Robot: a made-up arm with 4 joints.
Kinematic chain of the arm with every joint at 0, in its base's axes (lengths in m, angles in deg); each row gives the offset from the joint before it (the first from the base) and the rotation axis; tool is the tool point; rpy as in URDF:
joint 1: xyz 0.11 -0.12 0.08 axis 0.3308 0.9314 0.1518
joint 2: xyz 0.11 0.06 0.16 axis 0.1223 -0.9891 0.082
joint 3: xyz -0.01 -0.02 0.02 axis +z
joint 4: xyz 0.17 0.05 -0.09 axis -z
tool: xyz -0.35 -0.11 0 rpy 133.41 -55.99 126.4
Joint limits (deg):
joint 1: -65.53..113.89
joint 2: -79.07..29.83
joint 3: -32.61..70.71
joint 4: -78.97..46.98
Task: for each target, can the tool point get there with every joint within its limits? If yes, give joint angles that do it. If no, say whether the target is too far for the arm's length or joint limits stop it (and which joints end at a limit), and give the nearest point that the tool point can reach.
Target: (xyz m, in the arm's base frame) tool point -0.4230 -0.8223 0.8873
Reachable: no: too far | nearest point -0.0725 -0.3783 0.3329 | short by 0.792 m
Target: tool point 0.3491 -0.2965 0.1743
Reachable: yes | joints -15.06 -27.10 40.27 -51.70
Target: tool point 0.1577 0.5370 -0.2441
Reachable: no: joint limits stop it (at a limit: joint 1, joint 3, joint 4) | nearest point 0.1512 0.2492 -0.2664 | short by 0.289 m
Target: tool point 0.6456 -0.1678 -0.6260
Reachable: no: too far | nearest point 0.4367 -0.1020 -0.3218 | short by 0.375 m
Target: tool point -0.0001 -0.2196 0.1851
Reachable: yes | joints -33.18 -11.80 1.14 -18.87
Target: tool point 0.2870 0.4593 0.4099
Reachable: no: joint limits stop it (at a limit: joint 2, joint 4) | nearest point 0.1861 0.1602 0.3179 | short by 0.329 m
